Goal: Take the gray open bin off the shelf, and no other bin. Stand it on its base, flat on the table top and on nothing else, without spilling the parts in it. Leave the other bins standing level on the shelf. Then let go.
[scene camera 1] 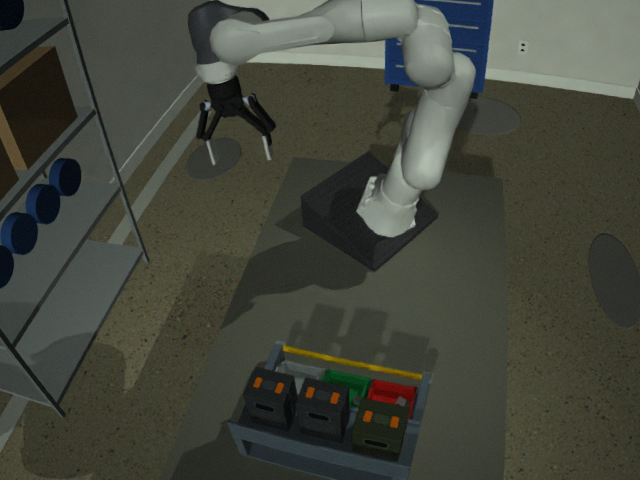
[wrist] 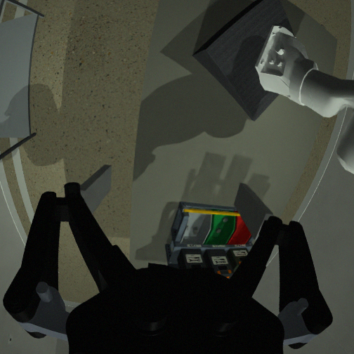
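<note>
The gray open bin (scene camera 1: 301, 369) (wrist: 196, 226) stands in the left place of the upper row of a small blue-gray shelf (scene camera 1: 422, 395) (wrist: 176, 229), behind a yellow bar (scene camera 1: 351, 363) (wrist: 212, 212). Dark cases partly hide it in the scene view, and its parts cannot be made out. A green bin (scene camera 1: 347, 381) (wrist: 223, 226) and a red bin (scene camera 1: 392, 390) (wrist: 240, 231) stand beside it. My gripper (scene camera 1: 240, 157) (wrist: 175, 185) is open and empty, high up and well away from the shelf. The gray-green table top (scene camera 1: 439, 310) (wrist: 280, 155) lies under the shelf.
Two black cases (scene camera 1: 269, 400) (scene camera 1: 323, 410) and an olive case (scene camera 1: 381, 429) stand on the shelf's near side. The arm's dark base block (scene camera 1: 333, 227) (wrist: 225, 65) sits farther back on the table top. A tall rack (scene camera 1: 98, 124) stands at the left, a blue cabinet (scene camera 1: 473, 38) behind.
</note>
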